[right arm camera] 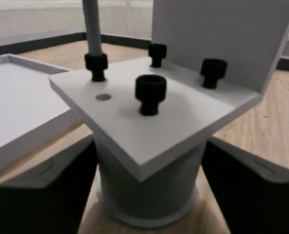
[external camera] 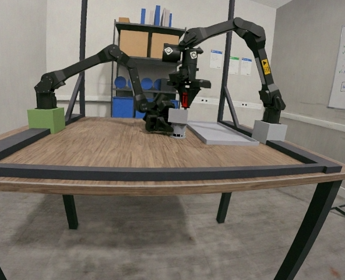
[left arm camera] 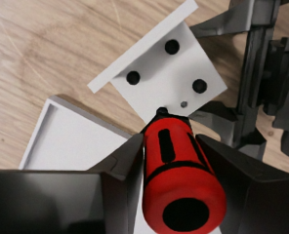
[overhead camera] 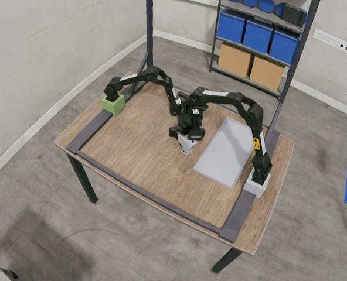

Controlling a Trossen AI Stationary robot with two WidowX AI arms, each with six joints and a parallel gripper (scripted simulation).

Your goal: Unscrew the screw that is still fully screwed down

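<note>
Now: the red screwdriver 3 cm below my left hand. Also, from my left hand: grey joint module: 1 cm ahead, 2 cm to the right, 12 cm below; grey bracket: 1 cm ahead, 2 cm to the right, 8 cm below; shallow grey tray: 12 cm behind, 17 cm to the left, 15 cm below.
Now: the grey joint module 20 mm to the left of my right hand and 20 mm ahead of it. From my right hand the other things lie so: grey bracket 40 mm above, 20 mm to the left, 20 mm ahead; then red screwdriver 90 mm above, 40 mm to the left, 10 mm ahead; then shallow grey tray 210 mm to the left, 100 mm behind, 30 mm below.
</note>
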